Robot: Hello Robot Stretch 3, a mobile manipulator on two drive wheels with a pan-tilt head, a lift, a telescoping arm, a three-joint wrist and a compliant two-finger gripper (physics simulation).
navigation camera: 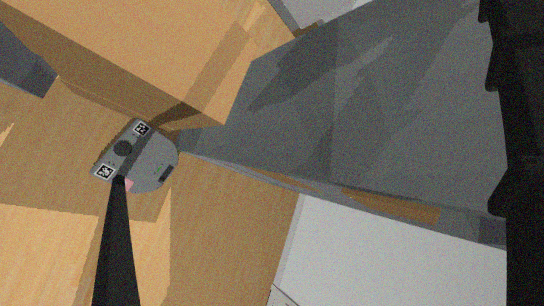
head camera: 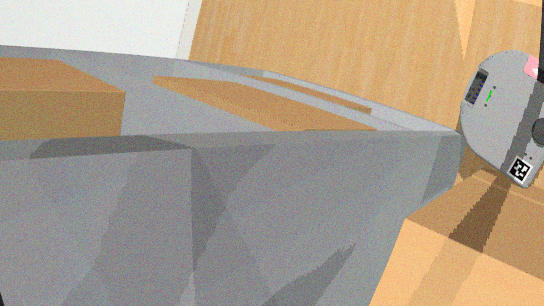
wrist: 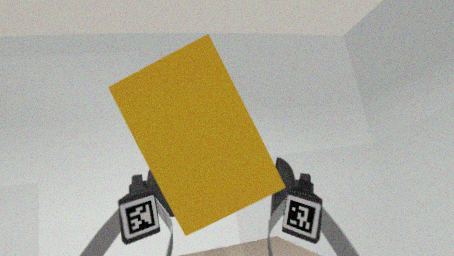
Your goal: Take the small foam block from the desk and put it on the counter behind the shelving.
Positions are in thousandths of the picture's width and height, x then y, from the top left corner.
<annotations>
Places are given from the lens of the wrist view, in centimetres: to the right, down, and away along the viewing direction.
my gripper (wrist: 486,693): 0, 4, 18
yellow foam block (wrist: 406,436): -2, -1, 13
</annotations>
